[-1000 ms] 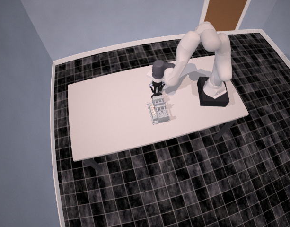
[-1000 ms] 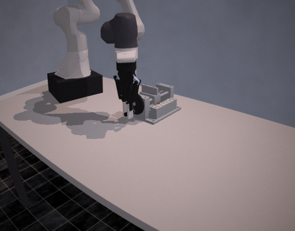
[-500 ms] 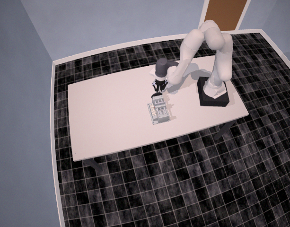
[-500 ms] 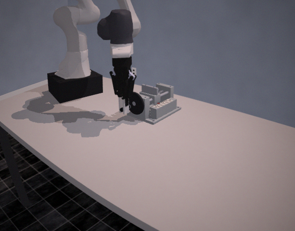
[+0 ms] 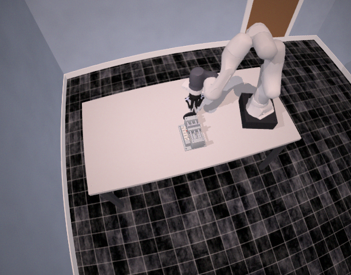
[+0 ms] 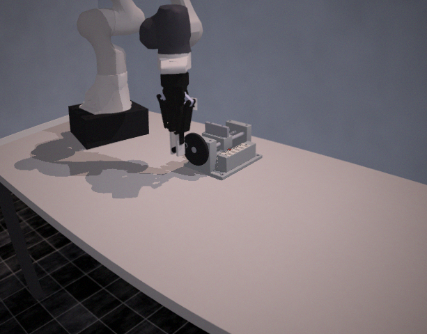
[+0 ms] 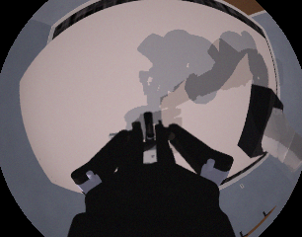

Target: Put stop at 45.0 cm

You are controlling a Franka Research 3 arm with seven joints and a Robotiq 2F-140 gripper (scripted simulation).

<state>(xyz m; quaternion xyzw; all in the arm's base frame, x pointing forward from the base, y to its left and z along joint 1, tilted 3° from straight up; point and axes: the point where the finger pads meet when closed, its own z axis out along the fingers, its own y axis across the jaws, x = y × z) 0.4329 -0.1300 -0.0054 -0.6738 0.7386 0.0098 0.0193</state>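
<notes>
Right now the black handwheel is 2 cm to the left of my hand, 2 cm below it and 1 cm ahead of it. From my hand the other things lie so: grey stop fixture (13 cm to the left, 6 cm ahead, 1 cm below).
</notes>
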